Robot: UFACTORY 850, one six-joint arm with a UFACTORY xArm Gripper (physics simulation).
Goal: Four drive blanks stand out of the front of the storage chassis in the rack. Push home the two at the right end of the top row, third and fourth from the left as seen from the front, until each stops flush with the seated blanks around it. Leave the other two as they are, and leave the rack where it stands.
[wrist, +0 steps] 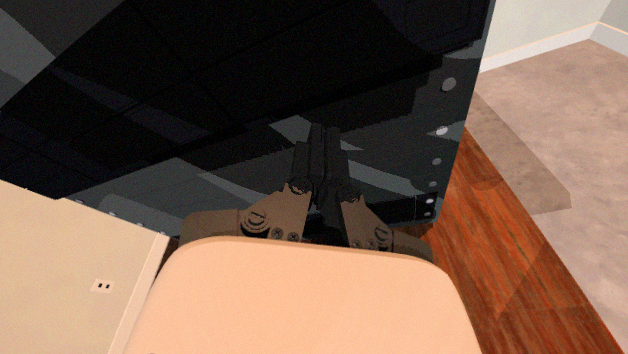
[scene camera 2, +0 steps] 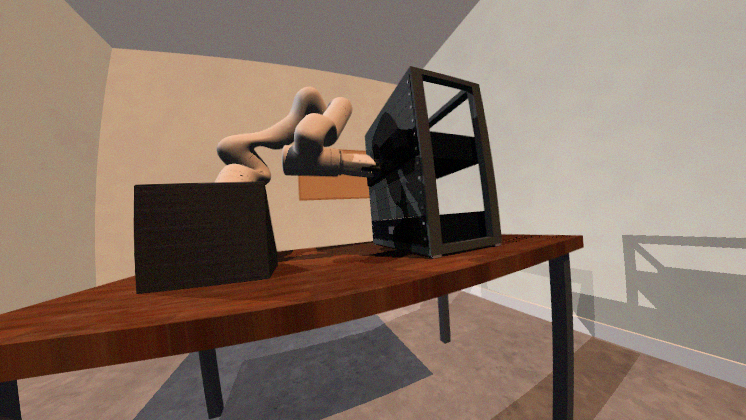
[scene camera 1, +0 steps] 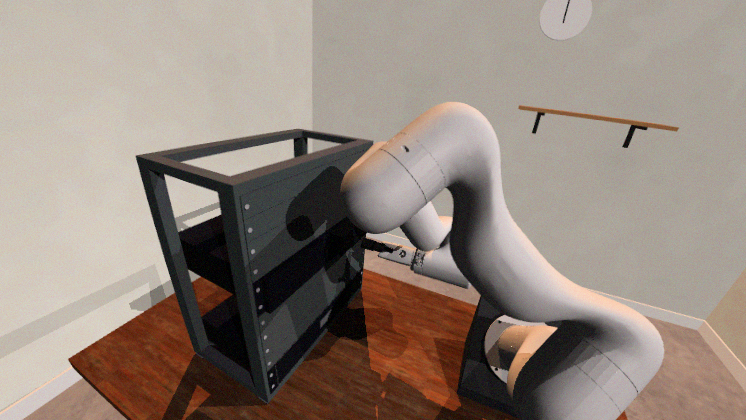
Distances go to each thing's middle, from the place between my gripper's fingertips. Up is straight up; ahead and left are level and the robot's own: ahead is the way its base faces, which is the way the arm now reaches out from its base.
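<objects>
Rack (scene camera 1: 283, 246): my gripper is 12 cm to the right of it and 18 cm short of it.
</objects>
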